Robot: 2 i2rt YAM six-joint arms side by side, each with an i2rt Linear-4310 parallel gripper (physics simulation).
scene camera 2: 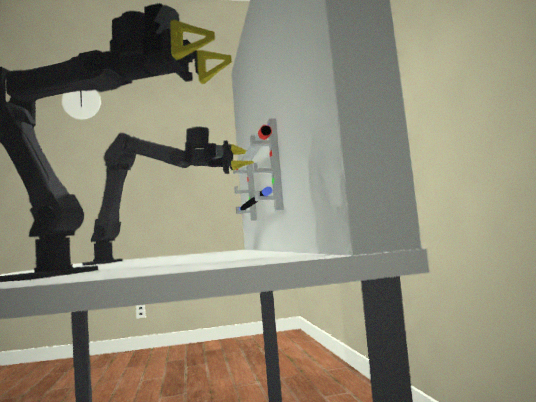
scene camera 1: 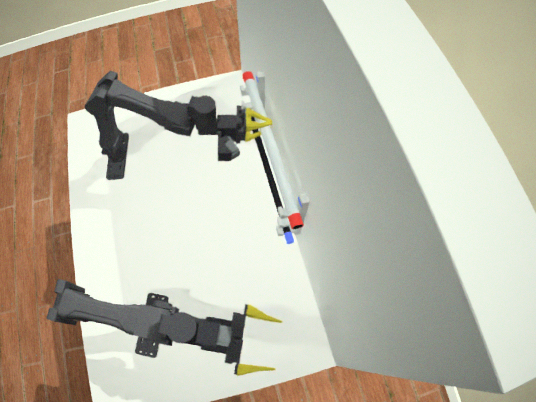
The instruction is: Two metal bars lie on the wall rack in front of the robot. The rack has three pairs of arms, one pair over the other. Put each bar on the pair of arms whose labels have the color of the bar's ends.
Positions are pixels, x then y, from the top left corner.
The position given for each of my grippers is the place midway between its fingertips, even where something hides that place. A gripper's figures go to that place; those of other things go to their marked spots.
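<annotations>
My right gripper (scene camera 1: 278, 345) is 78 cm from the lens. For my left gripper (scene camera 1: 271, 125) I get 105 cm from the lens, so my right gripper is nearer to the lens than my left gripper.
</annotations>
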